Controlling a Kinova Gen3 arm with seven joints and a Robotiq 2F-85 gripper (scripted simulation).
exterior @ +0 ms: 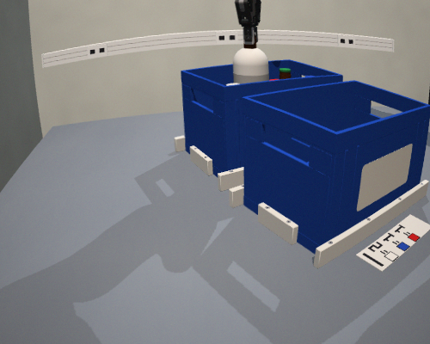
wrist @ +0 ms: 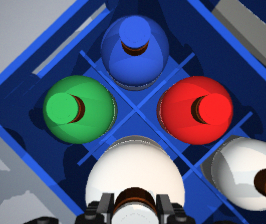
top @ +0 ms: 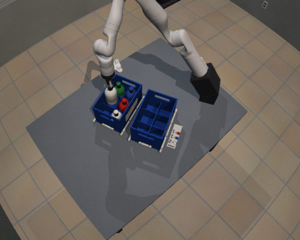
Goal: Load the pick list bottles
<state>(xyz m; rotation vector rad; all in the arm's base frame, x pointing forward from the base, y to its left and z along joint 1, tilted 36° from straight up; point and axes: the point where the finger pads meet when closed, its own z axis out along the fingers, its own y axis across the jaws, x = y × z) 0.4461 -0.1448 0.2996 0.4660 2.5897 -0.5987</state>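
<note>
Now: hand 7 cm above the white bottle. Round my hand: green-label bottle: 8 cm behind, 3 cm to the right, 16 cm below; red-label bottle: 3 cm behind, 9 cm to the left, 16 cm below; blue-label bottle: 11 cm behind, 5 cm to the left, 16 cm below.
</note>
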